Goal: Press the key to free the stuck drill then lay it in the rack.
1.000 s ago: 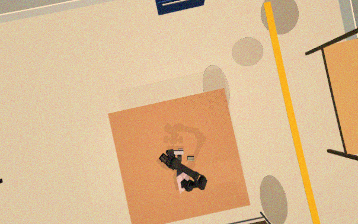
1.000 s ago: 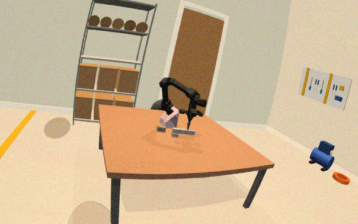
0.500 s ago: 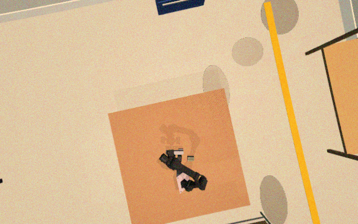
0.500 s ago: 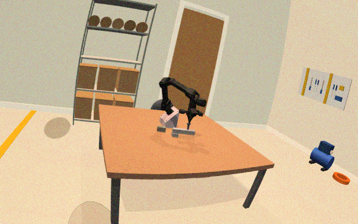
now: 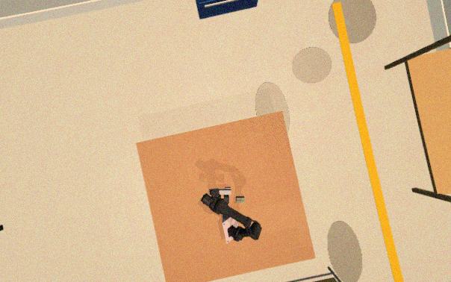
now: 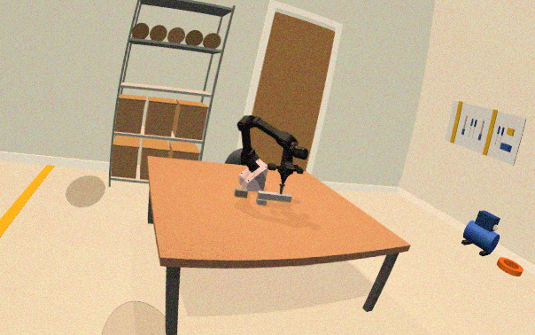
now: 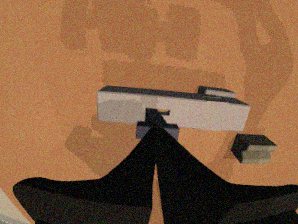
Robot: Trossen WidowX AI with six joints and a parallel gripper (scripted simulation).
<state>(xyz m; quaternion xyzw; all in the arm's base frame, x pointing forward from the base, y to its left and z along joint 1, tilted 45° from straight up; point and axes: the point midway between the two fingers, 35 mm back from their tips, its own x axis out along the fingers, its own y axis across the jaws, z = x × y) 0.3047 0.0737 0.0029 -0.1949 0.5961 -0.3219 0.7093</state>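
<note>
The dark key knob lies 30 mm below my gripper tip. Also, from my gripper tip: drill (20 mm behind, 50 mm to the right, 80 mm below); then dark grey rack (120 mm behind, 180 mm to the right, 110 mm below); then block (10 mm behind, 30 mm to the right, 90 mm below).
</note>
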